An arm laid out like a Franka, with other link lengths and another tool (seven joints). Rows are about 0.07 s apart.
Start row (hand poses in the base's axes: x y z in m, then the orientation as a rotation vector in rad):
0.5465, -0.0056, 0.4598, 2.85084, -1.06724, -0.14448
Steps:
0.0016, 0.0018, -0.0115, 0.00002, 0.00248, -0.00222
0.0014, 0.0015, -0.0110, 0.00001, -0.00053, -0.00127
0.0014, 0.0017, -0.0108, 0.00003, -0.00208, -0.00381
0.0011, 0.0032, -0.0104, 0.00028, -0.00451, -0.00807
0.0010, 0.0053, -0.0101, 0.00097, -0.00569, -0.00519
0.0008, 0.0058, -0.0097, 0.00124, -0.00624, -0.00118
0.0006, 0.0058, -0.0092, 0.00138, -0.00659, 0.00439
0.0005, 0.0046, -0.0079, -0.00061, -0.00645, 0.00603
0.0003, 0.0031, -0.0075, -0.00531, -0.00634, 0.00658
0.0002, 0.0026, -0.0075, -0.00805, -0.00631, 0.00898
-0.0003, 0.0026, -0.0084, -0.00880, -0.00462, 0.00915
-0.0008, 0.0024, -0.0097, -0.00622, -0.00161, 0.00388
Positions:
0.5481, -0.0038, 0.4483, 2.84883, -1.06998, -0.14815
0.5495, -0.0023, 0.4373, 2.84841, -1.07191, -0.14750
0.5509, -0.0006, 0.4265, 2.84734, -1.07779, -0.14487
0.5520, 0.0026, 0.4161, 2.84525, -1.09031, -0.13927
0.5530, 0.0079, 0.4060, 2.84562, -1.09908, -0.13219
0.5538, 0.0137, 0.3963, 2.84846, -1.10225, -0.12420
0.5544, 0.0195, 0.3871, 2.85440, -1.09750, -0.11541
0.5549, 0.0241, 0.3792, 2.85935, -1.08983, -0.10554
0.5552, 0.0272, 0.3717, 2.86034, -1.08011, -0.09310
0.5554, 0.0298, 0.3642, 2.86003, -1.06620, -0.07902
0.5551, 0.0324, 0.3558, 2.85844, -1.05155, -0.06696
0.5543, 0.0348, 0.3461, 2.85540, -1.04462, -0.06101

